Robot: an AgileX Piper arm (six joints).
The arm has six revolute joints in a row. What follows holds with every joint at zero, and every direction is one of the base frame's.
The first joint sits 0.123 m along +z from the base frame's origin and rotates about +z.
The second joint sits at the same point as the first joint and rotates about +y.
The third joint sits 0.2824 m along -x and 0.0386 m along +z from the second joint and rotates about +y.
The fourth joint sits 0.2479 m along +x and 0.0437 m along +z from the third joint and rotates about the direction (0.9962, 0, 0.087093).
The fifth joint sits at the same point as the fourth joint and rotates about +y.
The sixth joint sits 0.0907 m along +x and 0.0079 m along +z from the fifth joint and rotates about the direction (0.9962, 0, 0.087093).
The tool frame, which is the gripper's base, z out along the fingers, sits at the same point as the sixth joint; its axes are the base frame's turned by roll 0, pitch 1.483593 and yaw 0 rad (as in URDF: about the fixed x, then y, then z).
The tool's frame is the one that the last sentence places.
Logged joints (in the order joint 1, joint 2, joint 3, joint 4, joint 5, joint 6), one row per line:
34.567 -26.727 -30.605 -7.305 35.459 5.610
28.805 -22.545 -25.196 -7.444 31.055 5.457
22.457 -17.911 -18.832 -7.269 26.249 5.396
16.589 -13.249 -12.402 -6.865 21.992 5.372
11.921 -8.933 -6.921 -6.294 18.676 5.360
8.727 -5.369 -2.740 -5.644 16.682 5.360
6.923 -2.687 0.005 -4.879 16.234 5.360
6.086 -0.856 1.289 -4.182 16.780 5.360
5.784 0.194 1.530 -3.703 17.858 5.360
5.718 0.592 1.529 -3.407 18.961 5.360
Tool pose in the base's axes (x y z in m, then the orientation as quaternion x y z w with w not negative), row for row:
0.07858 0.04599 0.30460 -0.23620 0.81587 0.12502 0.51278
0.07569 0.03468 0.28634 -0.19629 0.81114 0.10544 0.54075
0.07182 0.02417 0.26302 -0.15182 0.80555 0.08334 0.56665
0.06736 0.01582 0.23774 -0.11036 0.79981 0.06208 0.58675
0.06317 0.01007 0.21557 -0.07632 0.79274 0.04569 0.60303
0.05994 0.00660 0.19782 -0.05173 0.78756 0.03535 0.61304
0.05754 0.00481 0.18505 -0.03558 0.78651 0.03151 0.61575
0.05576 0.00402 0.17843 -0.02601 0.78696 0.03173 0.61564
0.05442 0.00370 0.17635 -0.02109 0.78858 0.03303 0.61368
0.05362 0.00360 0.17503 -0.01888 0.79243 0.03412 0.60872
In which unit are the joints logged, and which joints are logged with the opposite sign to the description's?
The joints are logged in degrees. Opposite sign: joint 2.
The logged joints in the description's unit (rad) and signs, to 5 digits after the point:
0.60331 0.46647 -0.53416 -0.12750 0.61888 0.09791
0.50274 0.39348 -0.43975 -0.12992 0.54201 0.09524
0.39195 0.31261 -0.32868 -0.12687 0.45813 0.09418
0.28953 0.23124 -0.21646 -0.11982 0.38383 0.09376
0.20806 0.15591 -0.12079 -0.10985 0.32596 0.09355
0.15231 0.09371 -0.04782 -0.09851 0.29116 0.09355
0.12083 0.04690 0.00009 -0.08515 0.28334 0.09355
0.10622 0.01494 0.02250 -0.07299 0.29287 0.09355
0.10095 -0.00339 0.02670 -0.06463 0.31168 0.09355
0.09980 -0.01033 0.02669 -0.05946 0.33093 0.09355

